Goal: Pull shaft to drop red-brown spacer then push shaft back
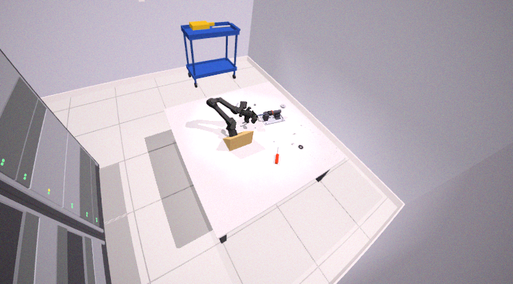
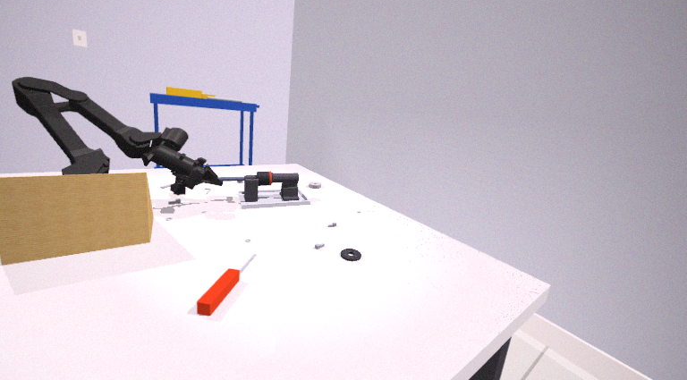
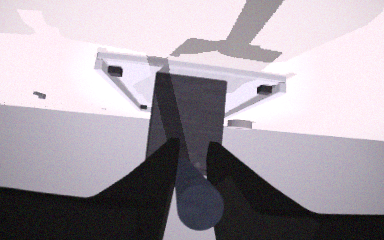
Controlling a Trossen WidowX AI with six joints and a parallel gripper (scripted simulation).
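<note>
Right now the round shaft is 60 mm ahead of my gripper tip, 10 mm to the right of it and 20 mm above it. The rest, counted from my gripper tip: grey ring: 390 mm ahead, 90 mm to the left, 60 mm below; then red-brown spacer: 150 mm ahead, 20 mm to the right, 20 mm above.
</note>
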